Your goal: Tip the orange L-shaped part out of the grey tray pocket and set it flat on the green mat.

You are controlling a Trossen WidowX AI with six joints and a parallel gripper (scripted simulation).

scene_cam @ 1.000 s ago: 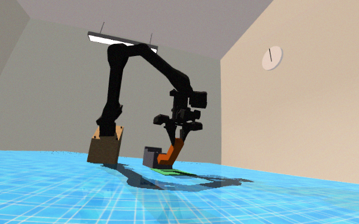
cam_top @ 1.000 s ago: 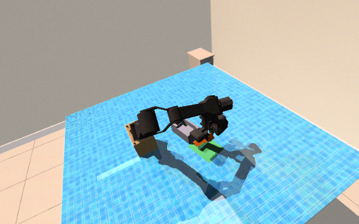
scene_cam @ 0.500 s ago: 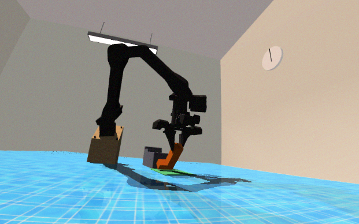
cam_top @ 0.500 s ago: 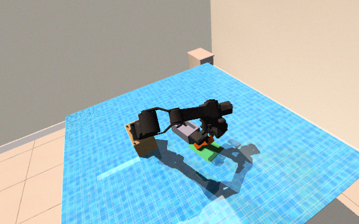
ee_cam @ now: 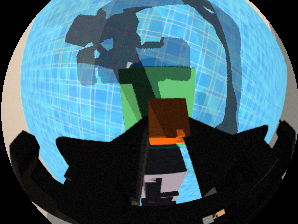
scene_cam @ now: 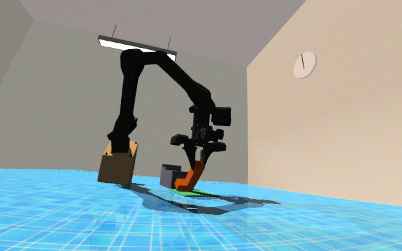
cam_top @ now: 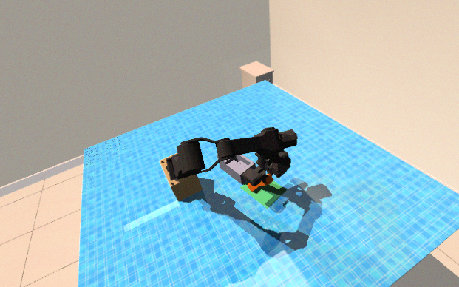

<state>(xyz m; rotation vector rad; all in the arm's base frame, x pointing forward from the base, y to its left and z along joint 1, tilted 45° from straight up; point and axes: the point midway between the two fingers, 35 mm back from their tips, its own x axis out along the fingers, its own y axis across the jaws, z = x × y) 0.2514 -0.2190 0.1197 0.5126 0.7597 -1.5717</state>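
The orange L-shaped part lies 2 cm behind my gripper tip, 3 cm to the left of it and 3 cm below it. The rest, counted from my gripper tip: green mat (3 cm to the left, 9 cm below).
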